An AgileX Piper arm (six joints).
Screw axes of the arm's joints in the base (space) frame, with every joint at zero. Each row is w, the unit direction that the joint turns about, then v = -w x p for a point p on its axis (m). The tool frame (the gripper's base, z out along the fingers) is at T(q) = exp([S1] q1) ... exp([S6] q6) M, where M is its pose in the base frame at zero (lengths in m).
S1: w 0 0 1 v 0 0 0
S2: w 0 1 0 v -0.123 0 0
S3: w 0 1 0 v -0.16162 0 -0.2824
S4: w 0.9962 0 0.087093 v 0 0.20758 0
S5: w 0 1 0 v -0.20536 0 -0.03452
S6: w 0.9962 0 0.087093 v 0 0.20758 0
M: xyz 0.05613 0 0.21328 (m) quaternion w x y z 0.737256 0 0.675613 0
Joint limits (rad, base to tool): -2.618..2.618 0..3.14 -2.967..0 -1.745..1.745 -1.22..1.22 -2.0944..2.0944
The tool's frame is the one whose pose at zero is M.
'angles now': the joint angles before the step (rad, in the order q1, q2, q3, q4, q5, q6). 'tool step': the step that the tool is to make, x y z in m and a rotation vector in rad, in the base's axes. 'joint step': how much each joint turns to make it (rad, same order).
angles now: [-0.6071 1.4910 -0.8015 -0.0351 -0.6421 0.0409]
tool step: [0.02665 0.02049 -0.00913 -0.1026 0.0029 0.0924]
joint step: [0.0938 0.0683 -0.0130 -0.0023 -0.1054 -0.0890]
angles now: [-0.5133 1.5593 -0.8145 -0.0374 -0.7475 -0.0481]
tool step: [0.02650 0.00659 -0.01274 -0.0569 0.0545 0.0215]
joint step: [0.0608 0.0876 -0.0565 0.0488 -0.0082 -0.1143]
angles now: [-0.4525 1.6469 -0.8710 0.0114 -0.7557 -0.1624]
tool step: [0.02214 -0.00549 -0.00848 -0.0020 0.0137 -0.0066]
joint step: [0.0183 0.0844 -0.0776 0.0357 0.0040 -0.0353]
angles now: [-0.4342 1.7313 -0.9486 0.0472 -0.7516 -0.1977]
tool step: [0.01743 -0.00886 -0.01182 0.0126 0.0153 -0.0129]
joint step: [0.0016 0.0793 -0.0667 0.0220 0.0060 -0.0120]
